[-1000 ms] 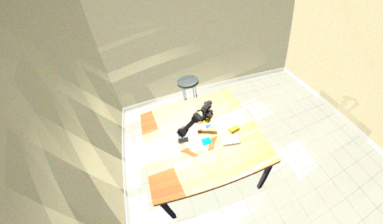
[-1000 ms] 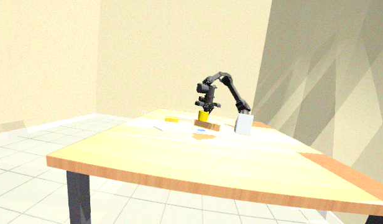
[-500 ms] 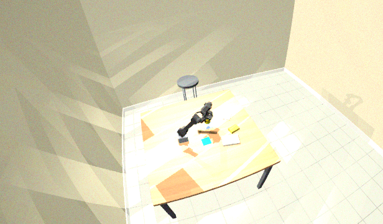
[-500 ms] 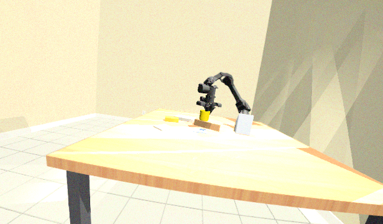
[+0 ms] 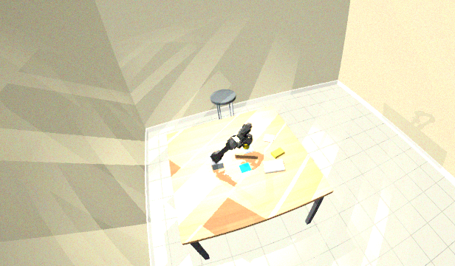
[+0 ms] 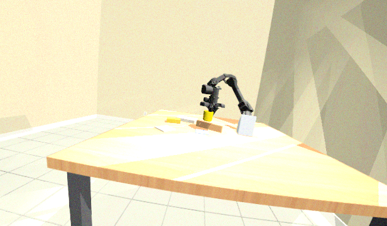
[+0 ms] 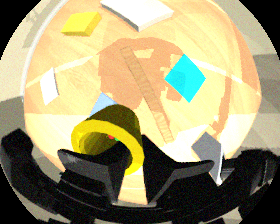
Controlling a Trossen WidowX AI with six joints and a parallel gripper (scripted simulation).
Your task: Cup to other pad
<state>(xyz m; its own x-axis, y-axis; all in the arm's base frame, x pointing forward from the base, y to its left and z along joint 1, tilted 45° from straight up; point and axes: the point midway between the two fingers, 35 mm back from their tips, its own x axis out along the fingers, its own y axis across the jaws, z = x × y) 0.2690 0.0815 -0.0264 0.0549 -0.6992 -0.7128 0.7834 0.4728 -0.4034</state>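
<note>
Now: gripper tip 30 mm past the cyan pad, 150 mm to the left of it and 120 mm above it. From my gripper tip the other things lie so: white book: 230 mm ahead, 210 mm to the right, 100 mm below; yellow cup: 20 mm ahead, 20 mm to the left; brown plank: 10 mm ahead, 40 mm to the right, 90 mm below.
</note>
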